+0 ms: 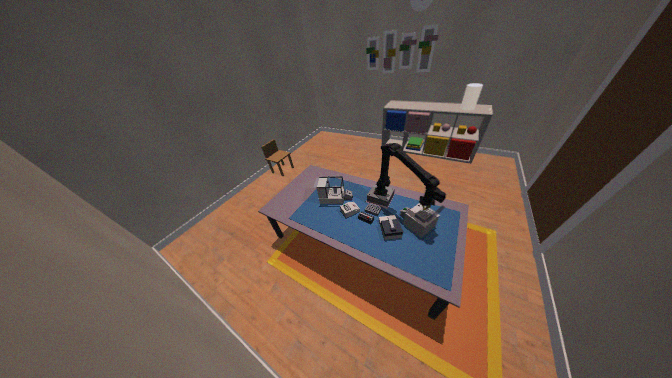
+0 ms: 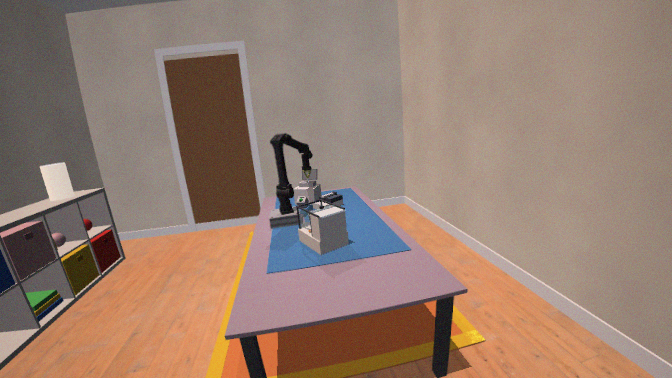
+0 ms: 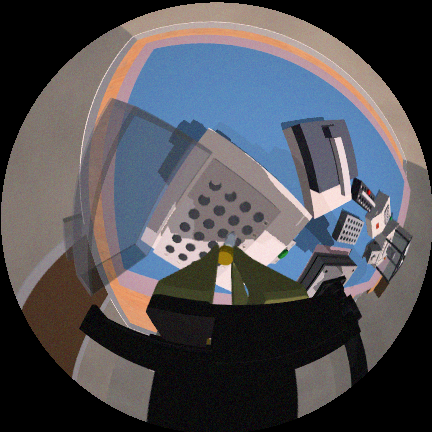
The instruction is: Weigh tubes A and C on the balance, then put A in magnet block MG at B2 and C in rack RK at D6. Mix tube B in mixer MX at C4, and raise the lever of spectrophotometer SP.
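Where they show: gripper, fingertip midpoint: (image 1: 424, 209) (image 2: 307, 178) (image 3: 224, 251); arm's base, origin of the base link: (image 1: 380, 192) (image 2: 286, 211) (image 3: 329, 286).
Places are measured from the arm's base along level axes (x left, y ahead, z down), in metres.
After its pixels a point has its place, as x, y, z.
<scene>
My gripper (image 1: 425, 206) {0.374, 0.260, -0.137} (image 2: 307, 174) {0.374, 0.260, -0.137} (image 3: 224, 251) {0.374, 0.260, -0.137} is shut on a tube with a yellow cap (image 3: 225, 256) {0.374, 0.263, -0.148}, its clear body pointing down over the grey mixer block (image 3: 235, 205) {0.365, 0.288, -0.101} (image 1: 420, 222) {0.363, 0.333, -0.066}. No letter shows on the tube. The mixer's clear lid (image 3: 145, 130) {0.423, 0.350, -0.161} stands open. I cannot tell whether the tube tip is in a hole. The pale holed rack (image 3: 348, 228) {-0.008, 0.199, 0.040} (image 1: 372, 209) {-0.032, 0.208, 0.035} lies beside a dark block (image 3: 363, 195) {-0.027, 0.309, 0.023} (image 1: 366, 217) {-0.060, 0.316, 0.034} with a red spot. The balance (image 3: 395, 252) {-0.343, 0.154, -0.100} (image 1: 331, 192) {-0.432, 0.197, -0.075} (image 2: 330, 227) {-0.589, 0.142, -0.064} has a clear, dark-edged enclosure. A dark-topped device (image 3: 312, 157) {0.223, 0.356, -0.011} (image 1: 391, 229) {0.166, 0.429, -0.028} carries a white bar (image 3: 342, 165) {0.157, 0.358, -0.029}.
A white device with a red square (image 3: 378, 225) {-0.218, 0.221, 0.016} (image 1: 349, 209) {-0.224, 0.293, 0.002} stands near the balance, with a small grey unit (image 3: 373, 253) {-0.284, 0.087, 0.006} (image 1: 348, 194) {-0.296, 0.107, 0.000} beside it. The arm's base (image 3: 327, 272) {0.058, 0.076, 0.001} (image 1: 380, 195) {0.008, 0.051, -0.007} (image 2: 284, 219) {-0.101, -0.033, 0.021} is at the table's back edge. A green button (image 3: 283, 254) {0.242, 0.157, -0.002} is on the mixer's corner.
</scene>
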